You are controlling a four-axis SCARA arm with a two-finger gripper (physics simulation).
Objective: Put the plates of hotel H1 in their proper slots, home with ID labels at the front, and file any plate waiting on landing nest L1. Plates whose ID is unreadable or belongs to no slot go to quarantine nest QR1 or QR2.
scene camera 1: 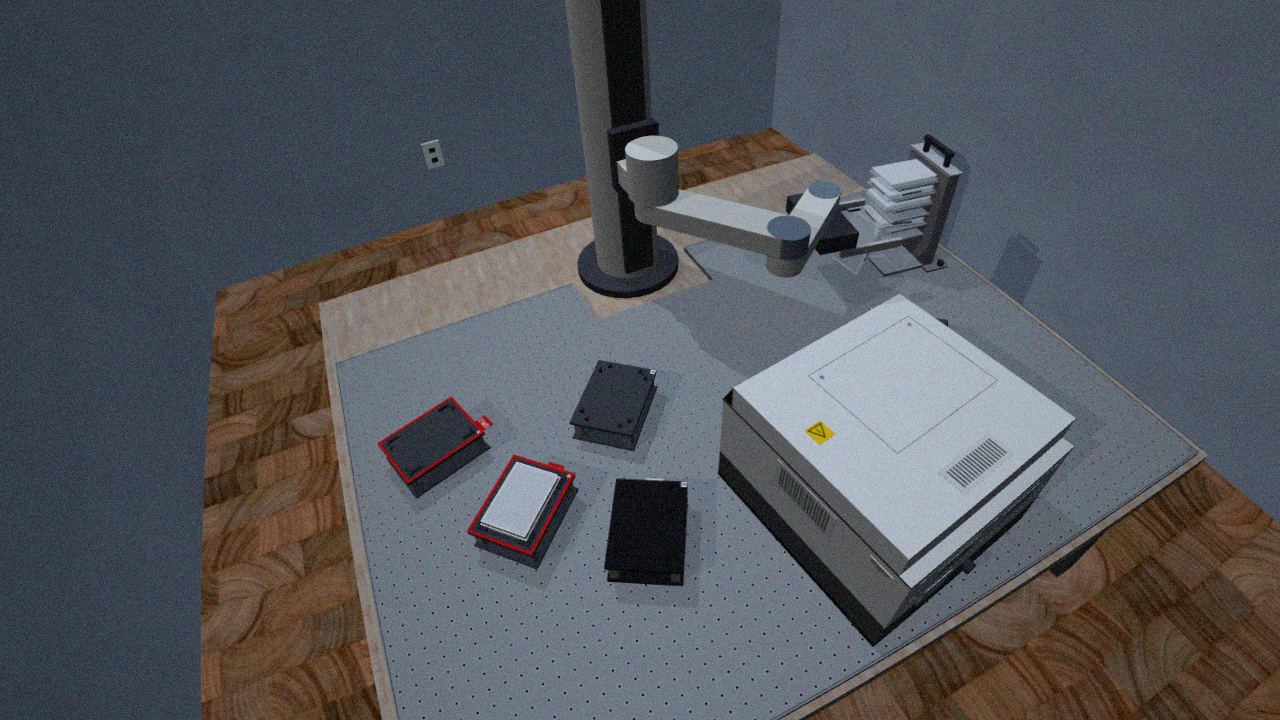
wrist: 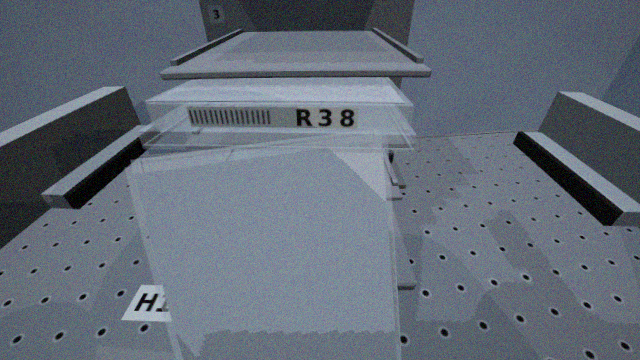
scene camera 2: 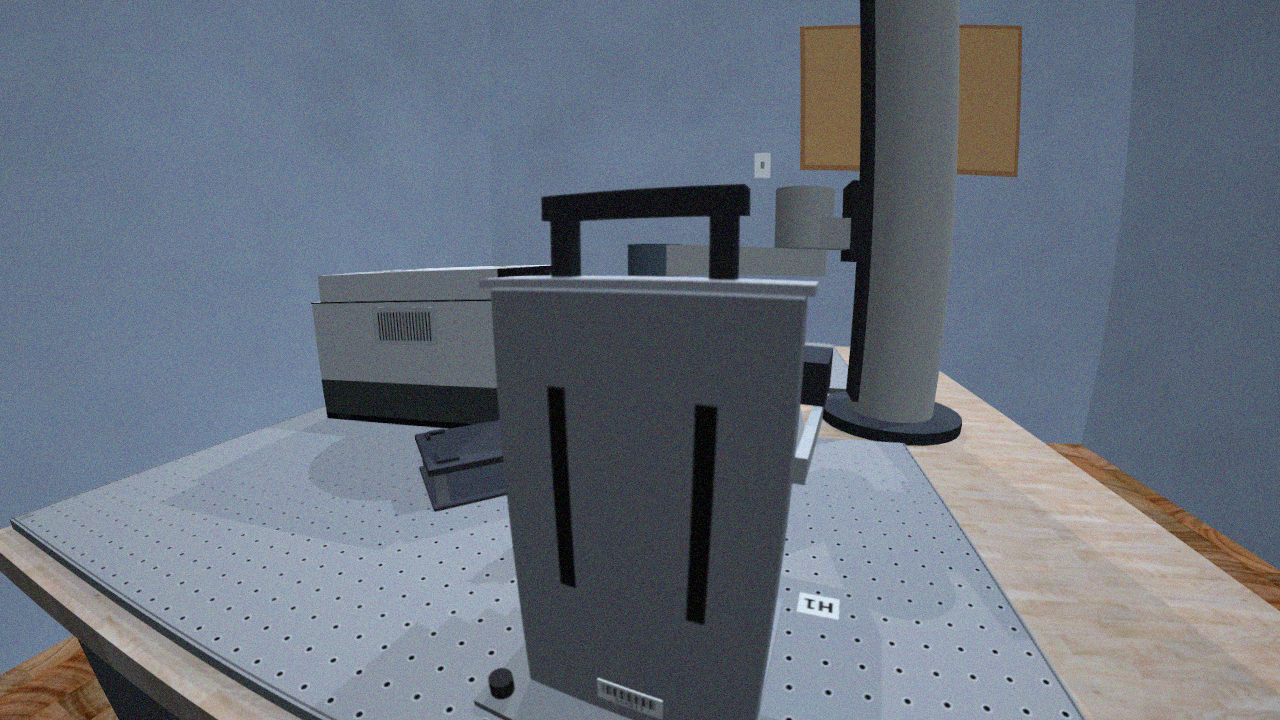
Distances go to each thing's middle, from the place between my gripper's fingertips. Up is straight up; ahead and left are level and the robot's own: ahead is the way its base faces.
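Scene:
From the hotel shelf (wrist: pixel 285 54), my hand is 1 cm below, 1 cm past and 5 cm to the right. And there's floor tag H1 (scene camera 2: pixel 811 604), which is 12 cm below my hand and 11 cm behind it.

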